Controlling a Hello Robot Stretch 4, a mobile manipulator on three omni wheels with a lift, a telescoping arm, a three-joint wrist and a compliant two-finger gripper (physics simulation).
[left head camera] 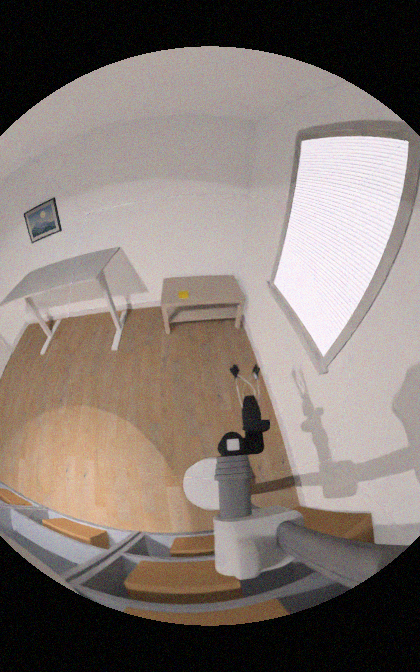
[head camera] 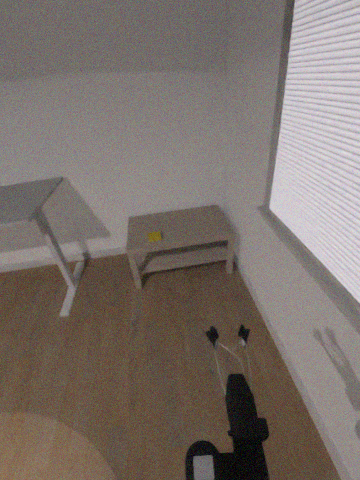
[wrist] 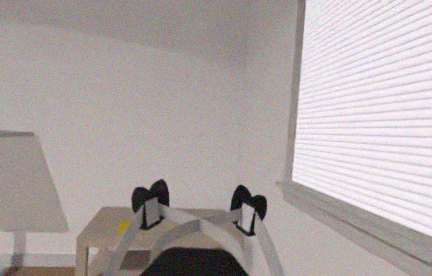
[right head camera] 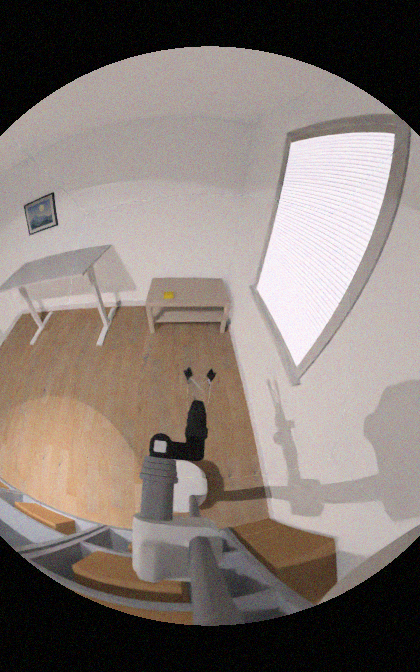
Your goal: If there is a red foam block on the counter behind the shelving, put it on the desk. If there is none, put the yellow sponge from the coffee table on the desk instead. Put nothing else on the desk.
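Frame: origin at the robot's base, x ahead, y left, z up, level; millimetres.
Where they show: gripper, between the fingertips: (head camera: 226, 326) (wrist: 200, 197).
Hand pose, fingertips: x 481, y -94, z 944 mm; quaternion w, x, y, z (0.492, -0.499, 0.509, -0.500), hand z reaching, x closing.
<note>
After its pixels a point has its place.
The yellow sponge (head camera: 155, 236) @[x 1673, y 258, z 462 mm] (left head camera: 183, 295) (right head camera: 169, 295) (wrist: 124, 227) @[x 1665, y 282, z 451 mm] lies on the near left part of the coffee table (head camera: 195, 225) @[x 1854, y -83, z 422 mm] (left head camera: 215, 289) (right head camera: 200, 290) (wrist: 102, 220) @[x 1830, y 461, z 422 mm] against the far wall. The desk (head camera: 30, 197) @[x 1637, y 1118, z 922 mm] (left head camera: 70, 271) (right head camera: 60, 265) is grey-topped with white legs and stands left of the coffee table; part of it shows in the wrist view. My gripper (head camera: 228, 335) @[x 481, y -94, z 944 mm] (left head camera: 245, 371) (right head camera: 199, 374) (wrist: 200, 197) @[x 481, y -94, z 944 mm] is open, with nothing between its fingers, well short of the coffee table. A red foam block and the counter do not show clearly in these views.
Grey shelving (left head camera: 100, 557) (right head camera: 65, 542) with brown boxes (left head camera: 182, 577) (right head camera: 115, 570) is at the bottom of both side head views. A larger brown box (right head camera: 285, 545) stands beside it. A wall with a blind-covered window (head camera: 325, 125) @[x 1013, y -556, z 1350 mm] (left head camera: 345, 225) (right head camera: 330, 225) (wrist: 365, 100) @[x 946, y -564, z 1137 mm] runs along the right.
</note>
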